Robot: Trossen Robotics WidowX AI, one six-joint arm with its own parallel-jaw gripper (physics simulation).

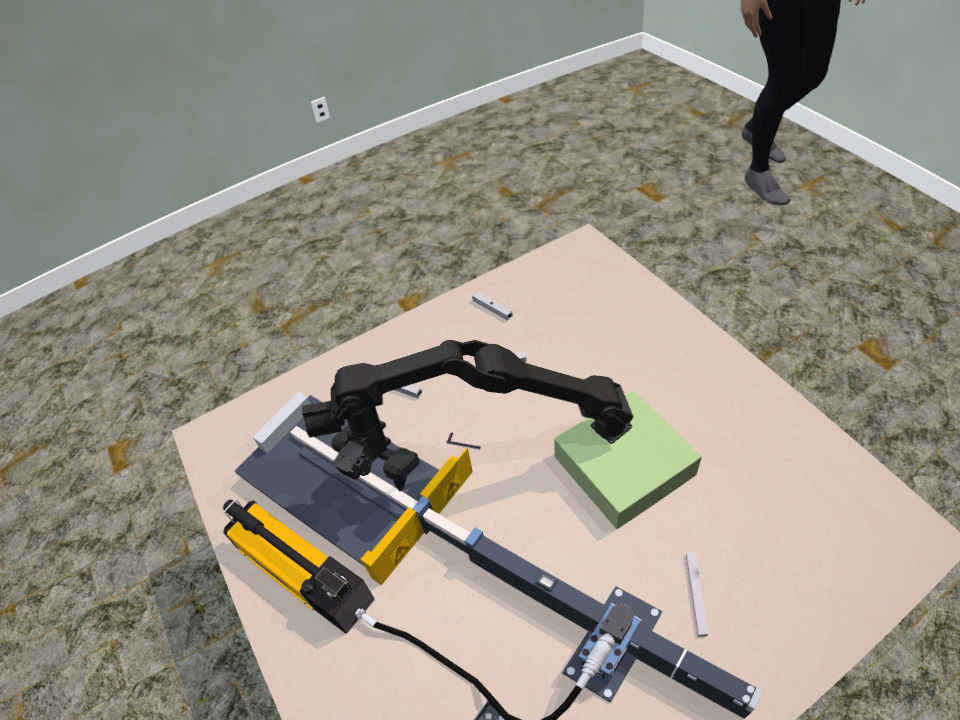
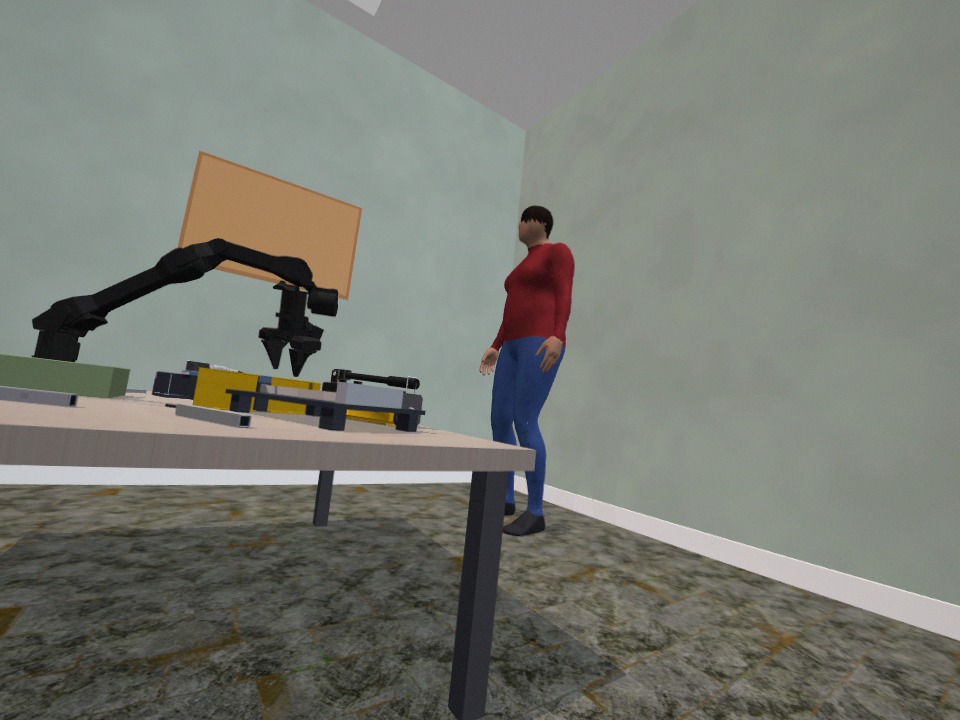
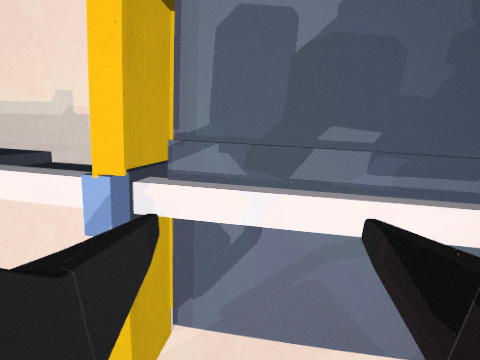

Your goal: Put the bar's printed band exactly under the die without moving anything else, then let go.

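Pixels of known places: gripper, between the fingertips: (image 1: 384, 481) (image 2: 285, 372) (image 3: 261, 226); arm's base, origin of its link: (image 1: 611, 426) (image 2: 53, 359).
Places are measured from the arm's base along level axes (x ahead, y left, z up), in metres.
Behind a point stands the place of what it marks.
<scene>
The bar (image 1: 449, 527) @(x 0.397, y -0.043, z -0.002 m) (image 3: 425, 217) @(x 0.466, y -0.274, z -0.002 m) is long, white and square. It runs over the dark tray, through a gap between yellow guards and a blue collar, into a dark channel (image 1: 511, 568) @(x 0.364, y 0.104, z 0.004 m). The press head (image 1: 618, 620) @(x 0.302, y 0.315, z 0.048 m), with blue side plates, straddles the channel; the die beneath it is hidden. I cannot make out a printed band on the bar's visible part. My gripper (image 1: 381, 482) @(x 0.442, y -0.194, z 0.033 m) (image 2: 286, 372) @(x 0.442, y -0.194, z 0.033 m) (image 3: 261, 226) @(x 0.442, y -0.194, z 0.033 m) is open and empty above the bar on the tray side of the guards. Its fingers are spread along the bar's length, the left one near the blue collar (image 3: 102, 205) @(x 0.417, y -0.113, z 0.021 m).
Yellow guards (image 1: 395, 546) @(x 0.501, y -0.084, z -0.009 m) (image 2: 224, 387) @(x 0.323, y -0.138, z -0.019 m) (image 3: 145, 95) @(x 0.476, y -0.093, z -0.029 m) flank the bar. The dark tray (image 1: 310, 496) @(x 0.575, y -0.305, z -0.022 m) has a pale end block (image 1: 280, 422) @(x 0.536, y -0.492, z 0.018 m). A yellow pump (image 1: 283, 550) @(x 0.680, y -0.180, z 0.057 m) with a black hose, an Allen key (image 1: 465, 444) @(x 0.233, y -0.216, z -0.066 m), loose metal pieces (image 1: 492, 305) @(x -0.082, y -0.504, z -0.052 m) (image 1: 696, 592) @(x 0.124, y 0.355, z -0.060 m) and the green base block (image 1: 651, 472) @(x 0.022, y 0.135, z 0.000 m) are on the table.
</scene>
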